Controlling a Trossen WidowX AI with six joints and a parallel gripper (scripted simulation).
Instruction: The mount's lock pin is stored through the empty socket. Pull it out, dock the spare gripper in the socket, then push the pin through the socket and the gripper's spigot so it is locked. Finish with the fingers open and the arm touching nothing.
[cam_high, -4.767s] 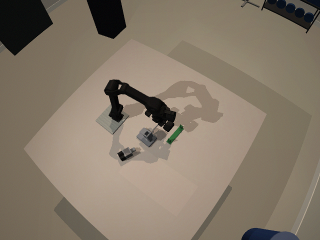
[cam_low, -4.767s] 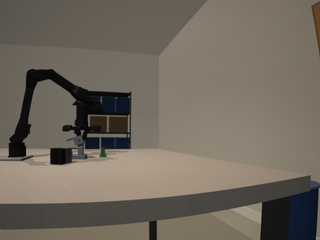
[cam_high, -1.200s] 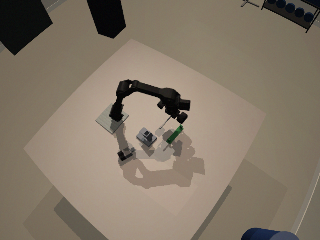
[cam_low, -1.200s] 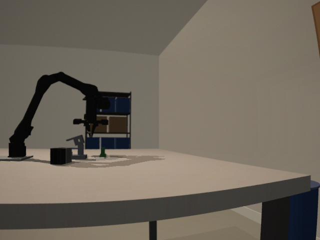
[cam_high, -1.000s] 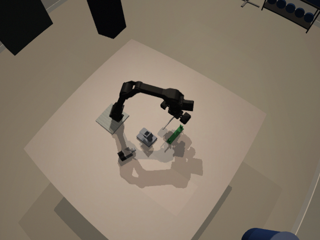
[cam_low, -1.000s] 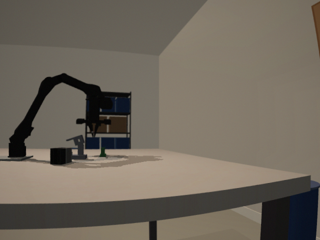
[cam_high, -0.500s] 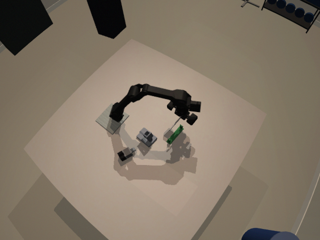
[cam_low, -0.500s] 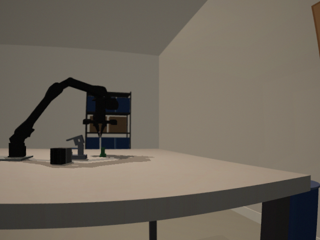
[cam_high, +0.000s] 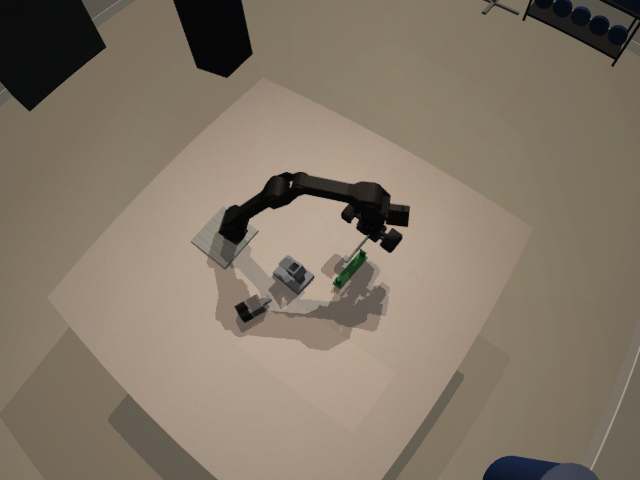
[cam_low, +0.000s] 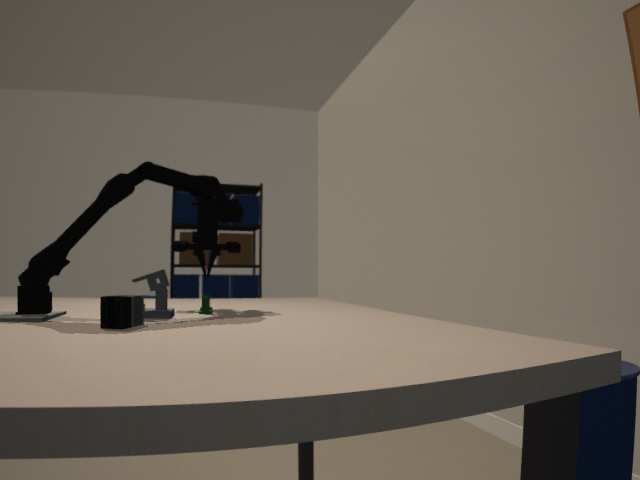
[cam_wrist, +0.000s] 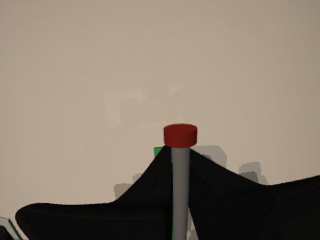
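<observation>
Right now the green cradle is 100 mm to the right of my gripper tip, 60 mm below it and 20 mm behind it. Also, from my gripper tip: spare gripper (360 mm to the right, 210 mm behind, 60 mm below); grey mount (210 mm to the right, 160 mm behind, 40 mm below).
</observation>
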